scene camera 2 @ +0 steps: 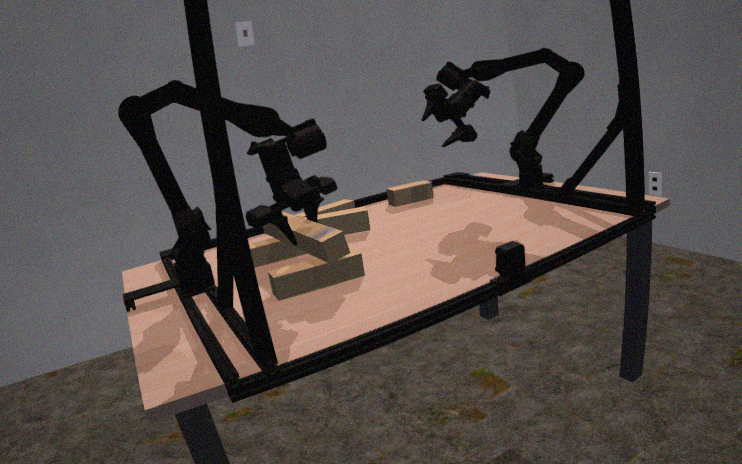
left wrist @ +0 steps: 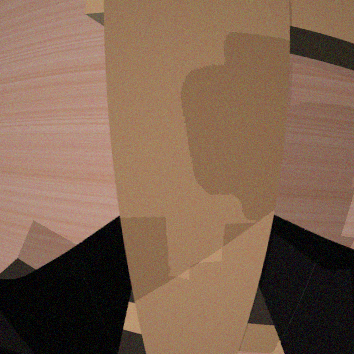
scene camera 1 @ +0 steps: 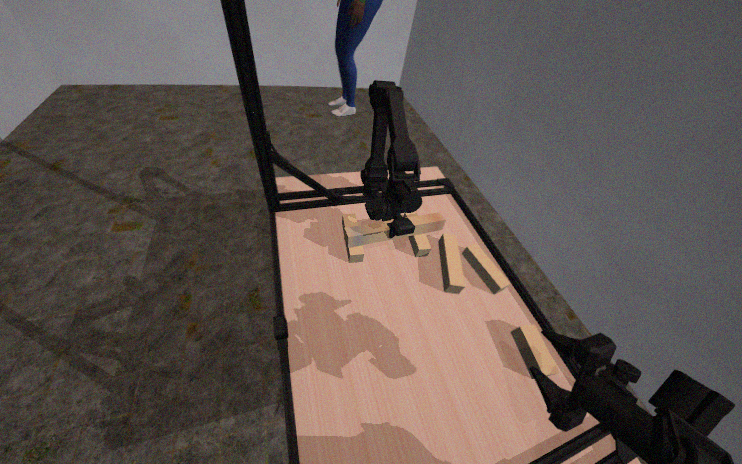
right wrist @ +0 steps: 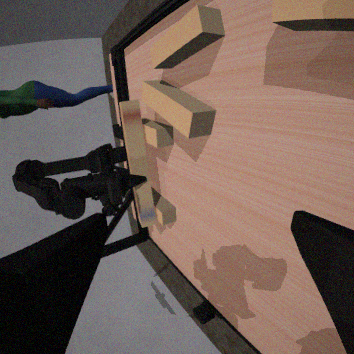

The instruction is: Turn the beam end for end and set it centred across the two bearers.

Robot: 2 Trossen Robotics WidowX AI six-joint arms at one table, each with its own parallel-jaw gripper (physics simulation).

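Pixels of known places: left gripper, fingertip midpoint: (left wrist: 188,214) (scene camera 1: 387,233) (right wrist: 143,175); right gripper, fingertip midpoint: (scene camera 2: 432,133) (scene camera 1: 536,349) (right wrist: 201,222); left arm's base, link origin: (scene camera 2: 197,289) (scene camera 1: 370,191); right arm's base, link origin: (scene camera 2: 532,187).
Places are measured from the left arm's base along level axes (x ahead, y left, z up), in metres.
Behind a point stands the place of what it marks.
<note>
The beam (scene camera 1: 365,232) {y -0.101, x 0.252, z 0.075 m} (scene camera 2: 320,238) {y -0.139, x 0.224, z 0.069 m} (left wrist: 158,105) {y -0.064, x 0.246, z 0.074 m} (right wrist: 135,151) {y 0.058, x 0.256, z 0.058 m} is a long pale wooden block with a red band near one end and a blue band near the other. My left gripper (scene camera 1: 401,226) (scene camera 2: 295,218) (left wrist: 188,214) {y -0.016, x 0.240, z 0.039 m} (right wrist: 143,175) {y -0.016, x 0.240, z 0.039 m} is shut on its middle. It holds the beam crosswise over the two bearers, the left bearer (scene camera 1: 355,253) {y -0.136, x 0.289, z 0.025 m} (scene camera 2: 316,273) {y -0.146, x 0.201, z 0.011 m} (right wrist: 165,211) {y -0.112, x 0.295, z 0.012 m} and the right bearer (scene camera 1: 420,245) {y 0.082, x 0.299, z 0.025 m} (right wrist: 158,135) {y 0.098, x 0.317, z 0.019 m}. I cannot tell whether the beam touches them. My right gripper (scene camera 1: 555,396) (scene camera 2: 438,129) {y 0.123, x 0.685, z 0.180 m} is open and empty, raised at the near right corner.
Two loose blocks (scene camera 1: 452,263) {y 0.154, x 0.388, z 0.031 m} (scene camera 1: 486,269) {y 0.262, x 0.430, z 0.025 m} lie right of the bearers, and a third block (scene camera 1: 535,350) {y 0.254, x 0.683, z 0.028 m} (scene camera 2: 410,192) {y 0.244, x 0.668, z 0.012 m} lies near the right arm. A black frame post (scene camera 1: 249,92) {y -0.362, x 0.037, z 0.385 m} stands at the table's far left. A person (scene camera 1: 351,55) stands beyond the table.
</note>
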